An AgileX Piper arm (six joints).
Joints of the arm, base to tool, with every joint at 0 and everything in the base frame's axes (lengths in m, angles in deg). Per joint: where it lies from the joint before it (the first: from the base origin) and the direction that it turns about. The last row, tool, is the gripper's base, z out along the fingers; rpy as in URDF.
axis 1: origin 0 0 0.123 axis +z
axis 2: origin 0 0 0 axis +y
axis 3: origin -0.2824 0 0.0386 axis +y
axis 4: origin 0.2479 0 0.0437 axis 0.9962 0 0.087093
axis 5: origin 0 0 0 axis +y
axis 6: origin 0.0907 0 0.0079 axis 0.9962 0 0.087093
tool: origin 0 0 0 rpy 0 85.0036 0
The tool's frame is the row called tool.
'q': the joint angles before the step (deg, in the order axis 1, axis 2, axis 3, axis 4, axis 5, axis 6). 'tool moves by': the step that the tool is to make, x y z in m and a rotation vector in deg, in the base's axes. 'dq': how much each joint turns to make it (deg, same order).
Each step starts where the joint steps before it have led.
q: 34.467 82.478 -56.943 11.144 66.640 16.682
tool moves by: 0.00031 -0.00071 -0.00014 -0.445 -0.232 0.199
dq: 0.000 0.001 -0.001 -0.536 0.062 0.000
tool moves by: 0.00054 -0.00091 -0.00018 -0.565 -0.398 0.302
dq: 0.000 -0.001 0.001 -0.735 -0.001 -0.045
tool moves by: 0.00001 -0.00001 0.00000 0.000 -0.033 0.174
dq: 0.000 0.001 -0.001 -0.010 0.001 -0.173
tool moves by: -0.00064 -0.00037 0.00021 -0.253 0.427 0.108
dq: -0.001 0.000 -0.057 0.000 0.563 -0.019
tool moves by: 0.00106 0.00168 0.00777 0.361 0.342 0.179
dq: 0.001 0.001 -1.800 0.403 1.906 0.001
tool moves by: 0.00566 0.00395 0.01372 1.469 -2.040 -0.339
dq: 0.000 -0.001 -3.131 -0.001 0.554 0.440
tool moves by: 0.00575 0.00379 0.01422 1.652 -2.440 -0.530
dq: -0.001 -0.001 -3.157 -0.092 0.116 0.583
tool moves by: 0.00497 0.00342 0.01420 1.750 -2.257 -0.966
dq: 0.001 -0.001 -3.069 -0.001 0.053 1.004
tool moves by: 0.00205 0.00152 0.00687 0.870 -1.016 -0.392
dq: 0.000 0.001 -1.462 0.059 0.064 0.409
